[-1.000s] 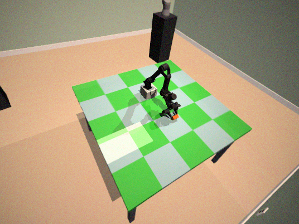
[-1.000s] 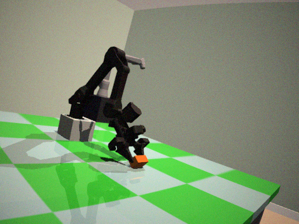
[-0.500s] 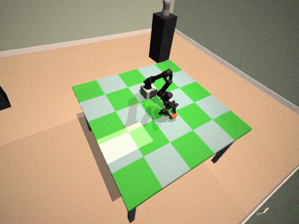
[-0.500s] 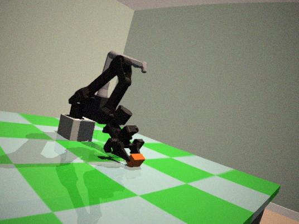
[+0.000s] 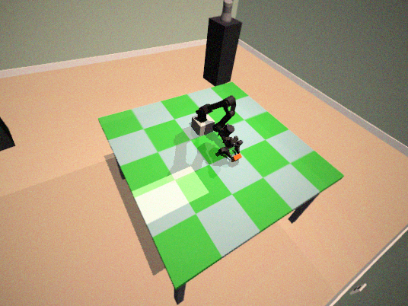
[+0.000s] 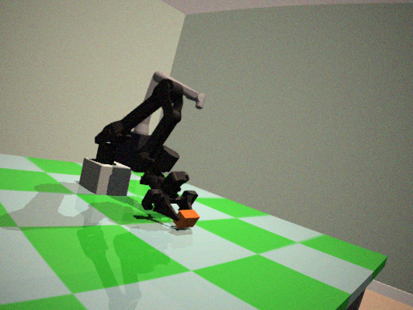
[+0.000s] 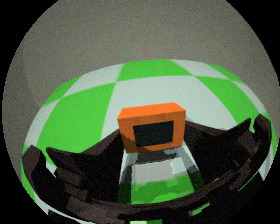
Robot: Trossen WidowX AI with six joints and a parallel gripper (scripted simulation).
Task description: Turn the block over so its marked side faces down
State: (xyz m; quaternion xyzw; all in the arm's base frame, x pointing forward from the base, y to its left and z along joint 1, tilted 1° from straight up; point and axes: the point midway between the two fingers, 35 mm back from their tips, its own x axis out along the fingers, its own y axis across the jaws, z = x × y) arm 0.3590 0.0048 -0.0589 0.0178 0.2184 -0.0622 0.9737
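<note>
Right now my gripper tip is 1 cm past the block.
</note>
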